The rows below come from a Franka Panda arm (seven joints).
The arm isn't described. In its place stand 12 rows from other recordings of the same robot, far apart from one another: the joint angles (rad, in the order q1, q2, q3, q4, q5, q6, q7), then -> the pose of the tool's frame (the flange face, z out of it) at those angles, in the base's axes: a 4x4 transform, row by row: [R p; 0 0 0 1], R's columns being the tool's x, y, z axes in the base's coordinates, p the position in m.
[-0.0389 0.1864 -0.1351 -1.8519 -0.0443 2.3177 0.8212] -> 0.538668 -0.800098 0.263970 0.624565; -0.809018 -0.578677 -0.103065 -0.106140; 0.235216 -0.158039 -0.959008 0.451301; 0 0 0 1
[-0.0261 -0.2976 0.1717 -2.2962 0.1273 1.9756 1.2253] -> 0.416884 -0.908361 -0.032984 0.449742; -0.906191 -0.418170 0.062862 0.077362; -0.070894 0.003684 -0.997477 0.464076; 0 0 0 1
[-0.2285 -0.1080 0.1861 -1.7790 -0.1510 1.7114 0.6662] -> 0.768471 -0.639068 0.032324 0.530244; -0.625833 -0.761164 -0.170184 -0.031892; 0.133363 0.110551 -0.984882 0.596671; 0 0 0 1
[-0.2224 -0.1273 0.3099 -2.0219 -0.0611 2.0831 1.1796] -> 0.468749 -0.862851 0.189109 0.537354; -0.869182 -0.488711 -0.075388 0.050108; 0.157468 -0.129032 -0.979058 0.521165; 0 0 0 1
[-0.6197 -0.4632 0.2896 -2.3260 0.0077 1.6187 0.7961] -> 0.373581 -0.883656 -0.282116 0.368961; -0.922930 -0.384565 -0.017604 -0.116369; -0.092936 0.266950 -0.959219 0.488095; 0 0 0 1
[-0.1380 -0.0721 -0.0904 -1.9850 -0.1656 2.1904 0.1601] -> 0.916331 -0.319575 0.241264 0.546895; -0.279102 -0.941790 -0.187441 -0.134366; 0.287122 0.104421 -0.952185 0.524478; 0 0 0 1
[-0.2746 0.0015 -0.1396 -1.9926 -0.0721 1.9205 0.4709] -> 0.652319 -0.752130 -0.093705 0.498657; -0.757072 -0.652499 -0.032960 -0.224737; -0.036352 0.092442 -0.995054 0.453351; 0 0 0 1
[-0.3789 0.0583 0.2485 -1.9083 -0.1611 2.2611 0.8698] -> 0.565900 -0.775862 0.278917 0.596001; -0.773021 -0.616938 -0.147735 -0.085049; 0.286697 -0.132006 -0.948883 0.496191; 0 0 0 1
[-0.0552 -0.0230 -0.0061 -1.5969 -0.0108 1.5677 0.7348] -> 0.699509 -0.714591 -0.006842 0.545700; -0.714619 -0.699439 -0.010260 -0.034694; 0.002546 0.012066 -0.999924 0.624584; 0 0 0 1
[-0.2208 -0.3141 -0.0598 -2.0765 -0.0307 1.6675 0.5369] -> 0.686414 -0.720994 -0.094882 0.431892; -0.723241 -0.690446 0.014386 -0.130438; -0.075883 0.058747 -0.995385 0.551751; 0 0 0 1
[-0.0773 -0.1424 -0.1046 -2.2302 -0.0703 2.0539 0.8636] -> 0.531733 -0.845892 -0.041559 0.486848; -0.846823 -0.530323 -0.040603 -0.094315; 0.012306 0.056783 -0.998311 0.429172; 0 0 0 1
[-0.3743 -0.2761 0.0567 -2.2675 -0.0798 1.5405 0.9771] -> 0.242564 -0.863488 -0.442212 0.387214; -0.954975 -0.292794 0.047899 -0.135613; -0.170837 0.410683 -0.895630 0.443653; 0 0 0 1
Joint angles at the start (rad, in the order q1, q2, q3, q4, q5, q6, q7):
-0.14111, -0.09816, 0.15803, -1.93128, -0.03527, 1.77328, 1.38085
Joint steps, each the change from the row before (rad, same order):
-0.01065, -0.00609, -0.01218, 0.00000, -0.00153, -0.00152, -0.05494
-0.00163, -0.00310, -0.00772, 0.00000, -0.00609, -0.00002, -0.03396
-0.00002, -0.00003, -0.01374, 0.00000, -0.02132, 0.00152, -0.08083
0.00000, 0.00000, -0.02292, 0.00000, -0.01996, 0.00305, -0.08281
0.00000, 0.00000, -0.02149, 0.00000, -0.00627, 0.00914, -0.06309
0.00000, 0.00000, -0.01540, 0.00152, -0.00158, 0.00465, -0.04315
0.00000, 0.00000, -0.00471, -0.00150, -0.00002, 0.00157, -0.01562
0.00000, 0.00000, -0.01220, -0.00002, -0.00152, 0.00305, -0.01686
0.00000, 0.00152, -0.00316, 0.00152, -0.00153, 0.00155, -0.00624
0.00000, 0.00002, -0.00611, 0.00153, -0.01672, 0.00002, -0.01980
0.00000, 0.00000, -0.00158, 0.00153, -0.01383, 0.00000, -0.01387
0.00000, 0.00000, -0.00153, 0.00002, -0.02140, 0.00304, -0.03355
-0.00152, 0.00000, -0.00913, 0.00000, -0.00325, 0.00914, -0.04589
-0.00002, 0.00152, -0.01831, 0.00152, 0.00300, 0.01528, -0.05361
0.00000, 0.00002, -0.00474, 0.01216, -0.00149, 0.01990, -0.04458
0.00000, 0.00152, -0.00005, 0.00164, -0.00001, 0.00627, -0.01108
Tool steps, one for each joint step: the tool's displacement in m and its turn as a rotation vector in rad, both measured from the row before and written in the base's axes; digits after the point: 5 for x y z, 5 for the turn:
-0.00131, -0.01214, 0.00314, 0.00203, -0.00189, 0.03233
-0.00068, -0.00547, 0.00169, -0.00368, -0.00127, 0.02609
-0.00009, -0.00929, 0.00036, -0.01486, 0.00405, 0.07232
-0.00036, -0.01410, 0.00053, -0.01258, 0.00428, 0.06489
0.00010, -0.01212, 0.00090, -0.00110, -0.00323, 0.04381
-0.00010, -0.00846, 0.00118, 0.00154, -0.00222, 0.02846
-0.00029, -0.00253, -0.00057, 0.00114, 0.00131, 0.01100
-0.00043, -0.00672, 0.00029, 0.00026, -0.00150, 0.00532
0.00044, -0.00190, 0.00008, -0.00097, -0.00086, 0.00361
-0.00035, -0.00472, 0.00088, -0.01488, 0.00222, 0.01779
-0.00003, -0.00203, 0.00087, -0.01280, 0.00163, 0.01564
0.00007, -0.00260, 0.00051, -0.01945, 0.00386, 0.03742
0.00013, -0.00596, 0.00082, -0.00147, -0.00213, 0.03693
0.00057, -0.00971, 0.00120, 0.00446, -0.00802, 0.03629
0.00307, -0.00288, 0.00764, -0.00498, -0.02498, 0.04263
0.00115, -0.00010, 0.00055, -0.00095, -0.00465, 0.01182

